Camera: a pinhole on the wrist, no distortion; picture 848 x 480 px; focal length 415.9 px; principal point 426.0 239.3 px. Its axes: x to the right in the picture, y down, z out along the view. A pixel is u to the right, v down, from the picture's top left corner.
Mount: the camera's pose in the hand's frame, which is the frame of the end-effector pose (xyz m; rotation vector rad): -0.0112 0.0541 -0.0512 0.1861 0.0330 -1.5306
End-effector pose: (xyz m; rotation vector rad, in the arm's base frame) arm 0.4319 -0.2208 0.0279 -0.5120 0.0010 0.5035
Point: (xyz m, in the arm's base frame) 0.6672 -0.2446 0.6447
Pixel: 701 358
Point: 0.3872 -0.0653 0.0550
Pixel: 155 413
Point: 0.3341 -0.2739 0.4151
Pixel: 595 124
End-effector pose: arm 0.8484 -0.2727 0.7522 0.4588 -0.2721 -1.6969
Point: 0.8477 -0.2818 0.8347
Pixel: 428 306
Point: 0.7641 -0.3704 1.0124
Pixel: 371 386
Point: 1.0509 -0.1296 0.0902
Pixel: behind the camera
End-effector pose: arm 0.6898 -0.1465 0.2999 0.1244 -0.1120 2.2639
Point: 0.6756 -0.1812 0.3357
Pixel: 470 270
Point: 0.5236 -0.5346 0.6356
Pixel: 28 151
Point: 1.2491 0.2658 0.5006
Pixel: outside the picture
